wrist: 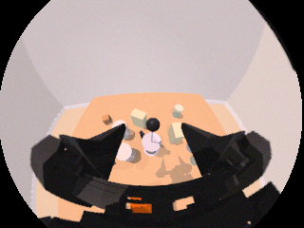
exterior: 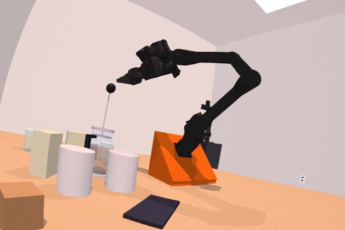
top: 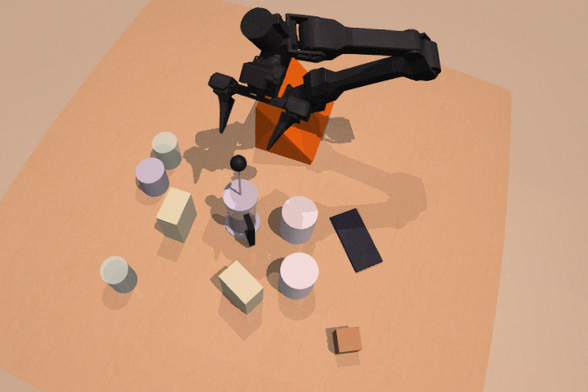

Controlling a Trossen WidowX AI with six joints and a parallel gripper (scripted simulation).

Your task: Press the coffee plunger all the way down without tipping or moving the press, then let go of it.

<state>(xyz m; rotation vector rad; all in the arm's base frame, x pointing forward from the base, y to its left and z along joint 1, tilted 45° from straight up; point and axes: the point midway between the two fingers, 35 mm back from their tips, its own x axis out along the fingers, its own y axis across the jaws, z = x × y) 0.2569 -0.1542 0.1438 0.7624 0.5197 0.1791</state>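
Now: gripper tip 4 cm short of the coffee press, 1 cm to the right of it and 18 cm above it. From my gripper tip the other things lie so: brown cube 22 cm ahead, 31 cm to the left, 28 cm below; then dark slab 3 cm behind, 27 cm to the left, 30 cm below.
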